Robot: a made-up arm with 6 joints.
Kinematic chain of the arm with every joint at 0, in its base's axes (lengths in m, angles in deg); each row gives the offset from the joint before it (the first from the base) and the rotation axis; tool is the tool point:
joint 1: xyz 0 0 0.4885 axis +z
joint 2: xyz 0.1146 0 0 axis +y
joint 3: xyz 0 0 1.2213 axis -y
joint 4: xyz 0 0 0.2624 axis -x
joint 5: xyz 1.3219 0 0 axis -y
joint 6: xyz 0.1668 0 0 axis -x
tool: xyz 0 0 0
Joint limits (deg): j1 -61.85..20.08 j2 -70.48..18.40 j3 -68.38..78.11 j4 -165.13..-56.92 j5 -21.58..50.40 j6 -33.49..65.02
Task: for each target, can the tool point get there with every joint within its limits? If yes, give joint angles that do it. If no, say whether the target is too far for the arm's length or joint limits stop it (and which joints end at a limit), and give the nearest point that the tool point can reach.
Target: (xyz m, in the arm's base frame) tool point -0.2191 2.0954 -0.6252
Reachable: no: joint limits stop it (at a limit: joint 1, joint 2, joint 3, joint 5) | nearest point 0.7625 0.3430 0.1868 | short by 2.167 m
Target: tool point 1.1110 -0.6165 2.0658
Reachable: yes | joints -28.05 -14.07 -8.10 -136.60 10.91 -4.86
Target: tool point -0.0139 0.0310 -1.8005
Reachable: no: joint limits stop it (at a limit: joint 1, joint 2, joint 3, joint 4) | nearest point 0.7388 0.2518 0.1861 | short by 2.136 m
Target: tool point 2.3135 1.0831 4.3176
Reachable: no: too far | nearest point 1.3276 0.5048 2.8490 | short by 1.861 m
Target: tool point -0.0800 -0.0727 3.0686
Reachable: yes | joints -16.48 -22.48 46.26 -97.53 33.96 34.45
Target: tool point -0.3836 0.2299 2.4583
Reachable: yes | joints -38.81 -60.80 1.80 -143.10 37.70 51.14
